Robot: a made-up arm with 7 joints. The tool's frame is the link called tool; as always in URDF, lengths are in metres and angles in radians. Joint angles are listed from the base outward.
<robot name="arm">
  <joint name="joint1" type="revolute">
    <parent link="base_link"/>
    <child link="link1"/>
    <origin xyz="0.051 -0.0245 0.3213" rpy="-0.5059 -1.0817 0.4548"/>
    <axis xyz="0 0 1"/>
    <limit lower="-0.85" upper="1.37"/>
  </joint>
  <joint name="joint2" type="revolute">
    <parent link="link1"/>
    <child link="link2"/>
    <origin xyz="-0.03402 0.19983 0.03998" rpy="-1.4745 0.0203 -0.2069"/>
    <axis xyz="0 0 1"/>
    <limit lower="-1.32" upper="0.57"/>
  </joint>
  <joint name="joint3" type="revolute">
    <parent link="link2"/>
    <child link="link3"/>
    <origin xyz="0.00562 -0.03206 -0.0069" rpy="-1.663 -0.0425 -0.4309"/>
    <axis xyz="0 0 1"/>
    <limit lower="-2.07" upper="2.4"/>
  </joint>
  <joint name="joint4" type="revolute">
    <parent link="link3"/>
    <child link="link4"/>
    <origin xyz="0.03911 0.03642 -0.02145" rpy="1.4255 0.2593 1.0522"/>
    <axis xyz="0 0 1"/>
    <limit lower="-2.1" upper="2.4"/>
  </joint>
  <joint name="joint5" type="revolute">
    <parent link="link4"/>
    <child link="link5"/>
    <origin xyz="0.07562 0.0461 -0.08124" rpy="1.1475 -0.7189 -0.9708"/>
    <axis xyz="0 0 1"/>
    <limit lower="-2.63" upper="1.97"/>
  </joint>
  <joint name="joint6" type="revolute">
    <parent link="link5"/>
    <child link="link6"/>
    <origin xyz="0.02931 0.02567 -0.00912" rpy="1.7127 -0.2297 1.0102"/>
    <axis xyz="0 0 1"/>
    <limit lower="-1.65" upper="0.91"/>
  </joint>
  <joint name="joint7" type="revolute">
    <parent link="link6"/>
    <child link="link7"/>
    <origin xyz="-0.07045 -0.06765 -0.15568" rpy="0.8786 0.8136 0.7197"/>
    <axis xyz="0 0 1"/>
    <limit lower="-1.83" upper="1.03"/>
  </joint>
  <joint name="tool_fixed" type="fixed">
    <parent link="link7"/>
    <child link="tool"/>
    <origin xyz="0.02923 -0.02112 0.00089" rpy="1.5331 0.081 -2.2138"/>
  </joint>
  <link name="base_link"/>
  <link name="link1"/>
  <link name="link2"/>
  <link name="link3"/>
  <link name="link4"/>
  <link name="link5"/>
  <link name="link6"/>
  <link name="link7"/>
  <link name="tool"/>
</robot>
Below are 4 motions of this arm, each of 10 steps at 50 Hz.
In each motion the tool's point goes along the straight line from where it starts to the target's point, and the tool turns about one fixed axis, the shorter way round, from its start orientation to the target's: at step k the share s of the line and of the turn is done. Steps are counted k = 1, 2, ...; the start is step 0. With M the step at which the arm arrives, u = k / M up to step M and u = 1 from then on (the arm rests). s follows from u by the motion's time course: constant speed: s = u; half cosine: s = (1 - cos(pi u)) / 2; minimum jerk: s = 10 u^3 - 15 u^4 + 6 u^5.
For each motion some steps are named. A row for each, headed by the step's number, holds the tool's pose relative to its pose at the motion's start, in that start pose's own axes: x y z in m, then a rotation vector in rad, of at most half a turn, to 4 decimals.
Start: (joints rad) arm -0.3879 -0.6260 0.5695 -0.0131 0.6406 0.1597 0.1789
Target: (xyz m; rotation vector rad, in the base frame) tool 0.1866 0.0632 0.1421 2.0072 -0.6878 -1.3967
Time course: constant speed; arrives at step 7
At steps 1, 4, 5, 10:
1: -0.0005 -0.0007 0.0003 -0.0015 -0.0031 -0.0027
4: -0.0019 -0.0027 0.0013 -0.0060 -0.0123 -0.0107
5: -0.0023 -0.0034 0.0017 -0.0075 -0.0154 -0.0133
10: -0.0033 -0.0047 0.0024 -0.0105 -0.0216 -0.0187

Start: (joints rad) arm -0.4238 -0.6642 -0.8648 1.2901 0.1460 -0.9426 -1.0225
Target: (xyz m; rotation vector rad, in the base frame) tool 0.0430 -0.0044 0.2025 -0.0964 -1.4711 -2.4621
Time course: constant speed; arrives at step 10
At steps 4, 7, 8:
4: 0.0094 0.0057 -0.0036 0.0256 -0.0522 -0.0469
7: 0.0165 0.0100 -0.0063 0.0447 -0.0913 -0.0821
8: 0.0188 0.0114 -0.0072 0.0511 -0.1044 -0.0938

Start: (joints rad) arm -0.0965 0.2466 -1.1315 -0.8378 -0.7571 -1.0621 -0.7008
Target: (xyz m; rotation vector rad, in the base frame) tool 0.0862 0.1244 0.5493 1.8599 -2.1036 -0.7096
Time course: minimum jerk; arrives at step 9
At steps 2, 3, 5, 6, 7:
2: -0.0018 0.0008 0.0003 0.0033 0.0042 0.0018
3: -0.0049 0.0023 0.0008 0.0090 0.0114 0.0050
5: -0.0142 0.0065 0.0024 0.0260 0.0328 0.0144
6: -0.0186 0.0085 0.0031 0.0341 0.0430 0.0188
7: -0.0217 0.0099 0.0037 0.0398 0.0503 0.0220

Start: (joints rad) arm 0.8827 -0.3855 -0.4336 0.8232 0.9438 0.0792 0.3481
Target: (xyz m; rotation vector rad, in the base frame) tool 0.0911 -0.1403 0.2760 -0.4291 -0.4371 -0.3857
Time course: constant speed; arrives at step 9
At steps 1, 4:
1: 0.0013 0.0010 0.0028 0.0040 -0.0068 0.0080
4: 0.0050 0.0042 0.0111 0.0161 -0.0273 0.0320

